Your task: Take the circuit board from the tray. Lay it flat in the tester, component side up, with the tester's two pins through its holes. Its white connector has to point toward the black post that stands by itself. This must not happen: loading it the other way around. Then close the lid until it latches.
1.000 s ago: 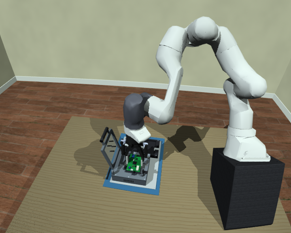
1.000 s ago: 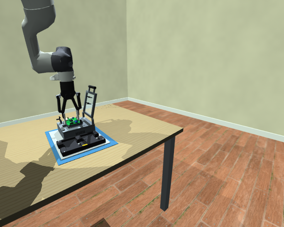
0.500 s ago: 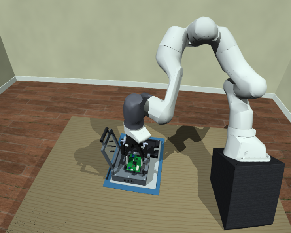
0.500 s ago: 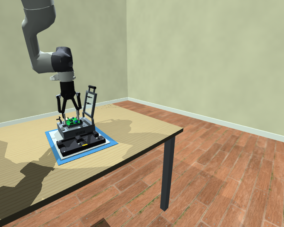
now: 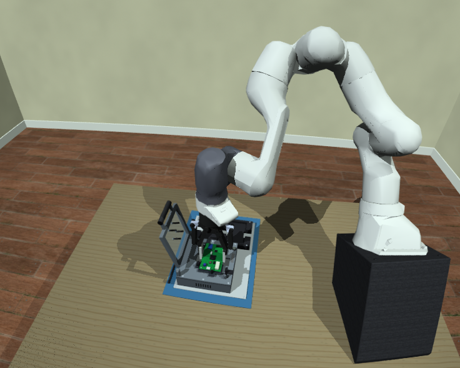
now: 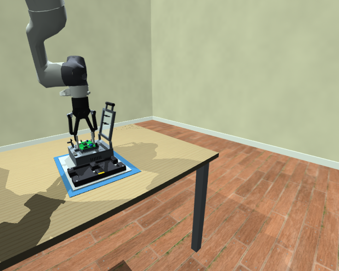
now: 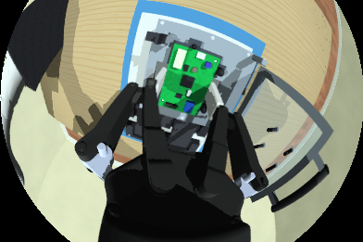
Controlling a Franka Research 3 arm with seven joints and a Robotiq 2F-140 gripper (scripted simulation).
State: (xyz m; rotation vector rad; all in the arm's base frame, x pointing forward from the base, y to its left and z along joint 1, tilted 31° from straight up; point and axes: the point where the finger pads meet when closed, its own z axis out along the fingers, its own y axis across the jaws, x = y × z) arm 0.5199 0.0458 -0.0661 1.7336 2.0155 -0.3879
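Right now my hand is 20 mm above the green circuit board. Also, from my hand: lid: 120 mm ahead, 10 mm to the left, 80 mm above.
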